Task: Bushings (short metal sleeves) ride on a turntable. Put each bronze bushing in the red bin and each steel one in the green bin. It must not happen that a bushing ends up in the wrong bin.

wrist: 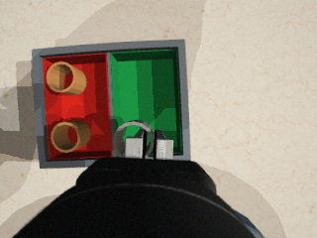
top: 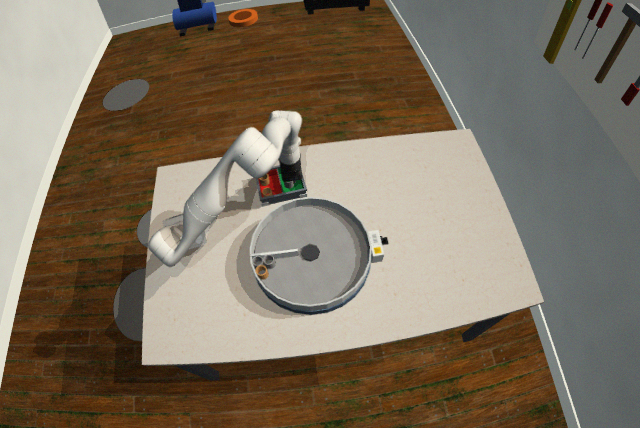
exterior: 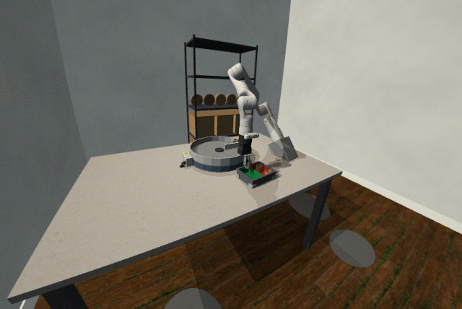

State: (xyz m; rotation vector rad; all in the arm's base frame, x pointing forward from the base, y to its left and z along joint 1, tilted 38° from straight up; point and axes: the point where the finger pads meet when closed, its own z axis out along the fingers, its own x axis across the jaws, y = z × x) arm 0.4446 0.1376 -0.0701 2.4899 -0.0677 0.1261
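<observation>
Right now the bin is 50 mm behind my hand, 40 mm to the left of it and 70 mm below it. Round my hand: grey turntable: 300 mm to the right, 40 mm below.
</observation>
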